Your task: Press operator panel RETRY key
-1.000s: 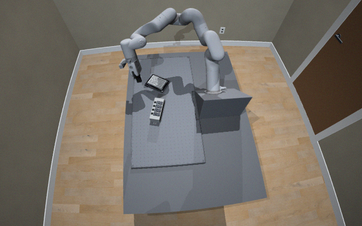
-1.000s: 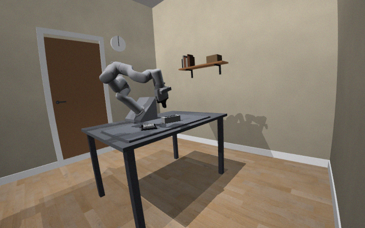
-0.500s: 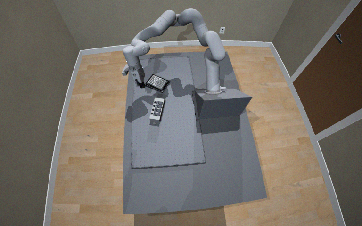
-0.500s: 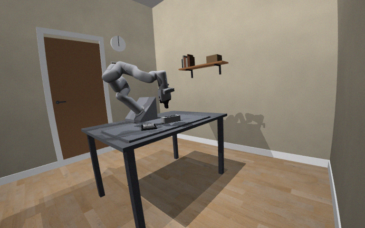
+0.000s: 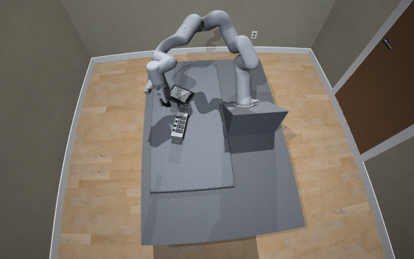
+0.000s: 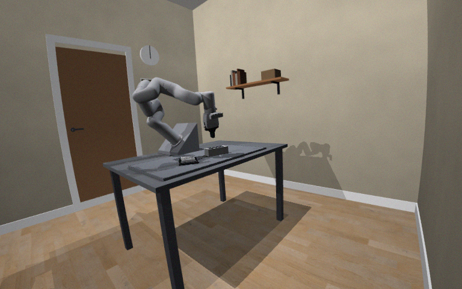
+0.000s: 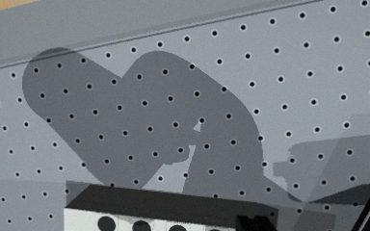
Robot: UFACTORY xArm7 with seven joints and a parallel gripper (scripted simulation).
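My hand is 120 mm above the operator panel, 90 mm to the right of it and 70 mm past it.
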